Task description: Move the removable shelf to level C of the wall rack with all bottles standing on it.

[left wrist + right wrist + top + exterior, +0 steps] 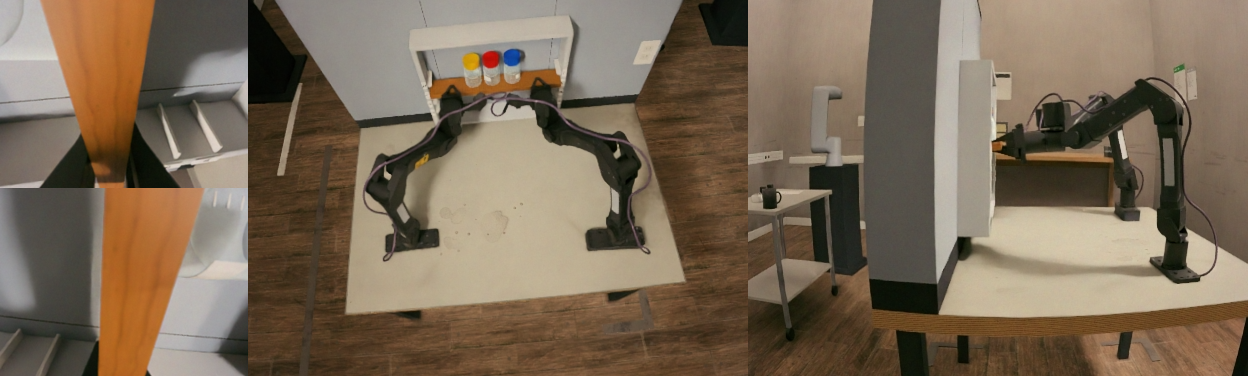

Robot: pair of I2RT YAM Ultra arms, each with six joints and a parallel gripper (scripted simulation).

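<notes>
The blue-capped bottle lies 1 cm ahead of my right hand, 9 cm to the left of it and 6 cm above it. Also, from my right hand: wall rack (2 cm ahead, 15 cm to the left); then removable shelf (1 cm behind, 15 cm to the left); then red-capped bottle (16 cm to the left, 5 cm above).
The yellow-capped bottle lies 8 cm to the right of my left hand, 6 cm above it and 2 cm ahead of it. From my left hand the other things lie so: wall rack (15 cm to the right, 4 cm ahead); removable shelf (15 cm to the right, 2 cm ahead); red-capped bottle (14 cm to the right, 6 cm above, 3 cm ahead).
</notes>
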